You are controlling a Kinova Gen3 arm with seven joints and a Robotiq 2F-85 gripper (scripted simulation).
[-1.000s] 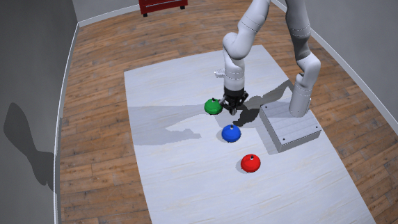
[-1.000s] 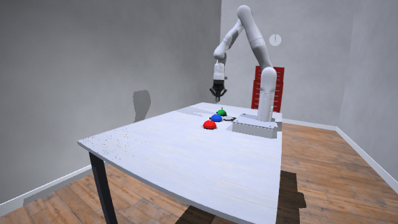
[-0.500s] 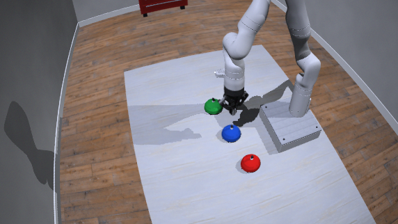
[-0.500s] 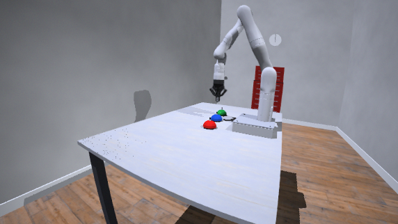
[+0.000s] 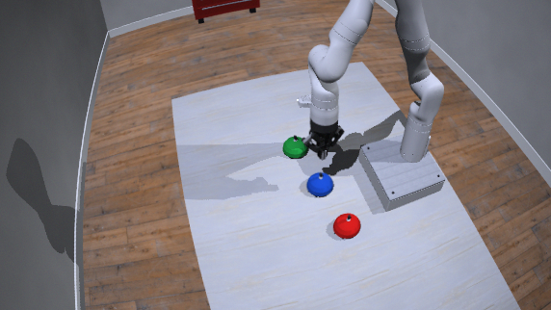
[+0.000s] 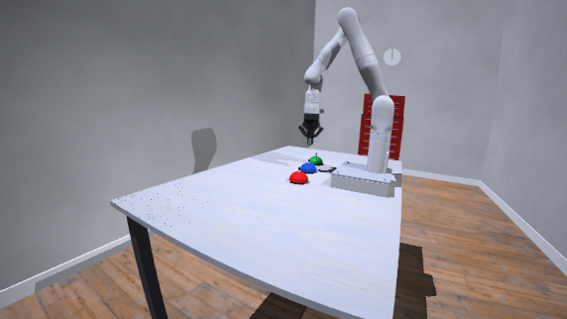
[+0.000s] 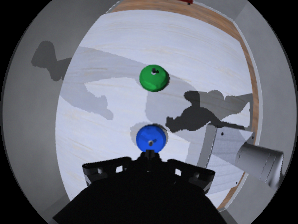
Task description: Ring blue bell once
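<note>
Now: hand 110 mm above the blue bell. The rest, counted from my hand: red bell: 170 mm to the left, 110 mm below, 40 mm behind; green bell: 170 mm to the right, 110 mm below, 40 mm ahead.
</note>
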